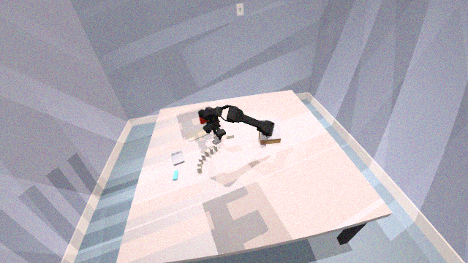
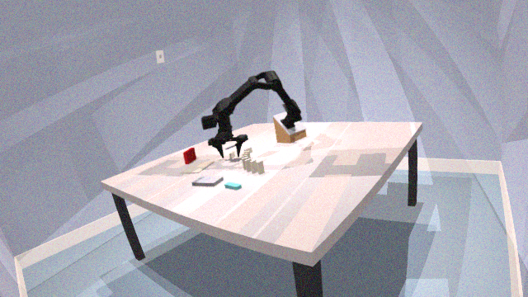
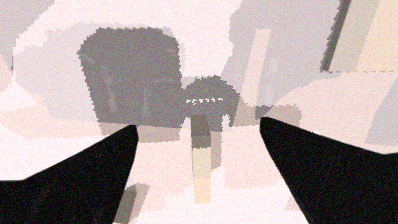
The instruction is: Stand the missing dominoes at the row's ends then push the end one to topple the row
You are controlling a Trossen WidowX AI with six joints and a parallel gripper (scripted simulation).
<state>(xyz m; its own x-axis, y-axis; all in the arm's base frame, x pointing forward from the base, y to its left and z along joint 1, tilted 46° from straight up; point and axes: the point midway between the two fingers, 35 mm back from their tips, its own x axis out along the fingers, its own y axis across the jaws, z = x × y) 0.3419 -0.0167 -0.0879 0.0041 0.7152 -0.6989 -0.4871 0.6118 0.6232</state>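
Now: gripper tip 16 cm short of the cream flat sheet and 6 cm to the left of it. Round my gripper tip: thin dark stick: 18 cm behind, 20 cm to the right; grey slab: 26 cm ahead, 18 cm to the left; red block: 10 cm ahead, 21 cm to the right, 2 cm above.
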